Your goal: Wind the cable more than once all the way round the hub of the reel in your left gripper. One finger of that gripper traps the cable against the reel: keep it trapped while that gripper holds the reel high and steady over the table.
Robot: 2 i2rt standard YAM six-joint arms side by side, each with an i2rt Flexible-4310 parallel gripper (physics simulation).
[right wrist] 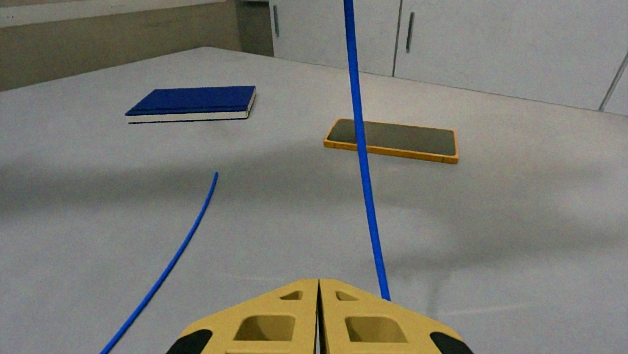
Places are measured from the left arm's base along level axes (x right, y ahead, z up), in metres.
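Pixels of known places: right gripper, between the fingertips: (pixel 318 293).
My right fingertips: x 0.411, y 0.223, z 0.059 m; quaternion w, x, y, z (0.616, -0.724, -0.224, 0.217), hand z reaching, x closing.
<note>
For each thing: its top centre in the pictures, then the offset to it from my right fingertips. "spot": a spot on its surface instead. Level surfaces: height alone.
- blue cable, a spot on its surface: (pixel 363 150) spot: dx -0.011, dy +0.044, dz +0.024 m
- thinner-looking blue cable stretch, a spot on its surface: (pixel 186 243) spot: dx -0.152, dy +0.031, dz -0.097 m
- dark blue book, centre of its top: (pixel 196 98) dx -0.397, dy +0.219, dz -0.084 m
- grey table, height of its surface: dz -0.099 m
- phone with an orange edge, centre of its top: (pixel 390 135) dx -0.098, dy +0.280, dz -0.091 m
The blue cable (pixel 363 150) shows as a long strand that comes down from the top edge in the right wrist view. It passes in front of the phone and goes out of sight behind the right-hand finger. A thinner-looking blue cable stretch (pixel 186 243) runs from a visible end near the middle left down to the bottom edge. My right gripper (pixel 318 293) is shut, its fingertips together at the bottom centre. The cable strand stands to the right of the fingertip seam, and no cable shows between the tips. The reel, its hub and my left gripper do not show.
A dark blue book (pixel 195 100) lies on the grey table (pixel 280 225) at the back left. A phone with an orange edge (pixel 410 138) lies on the table right of centre, beyond my fingers. White cabinets (pixel 475 45) stand behind the table's far edge.
</note>
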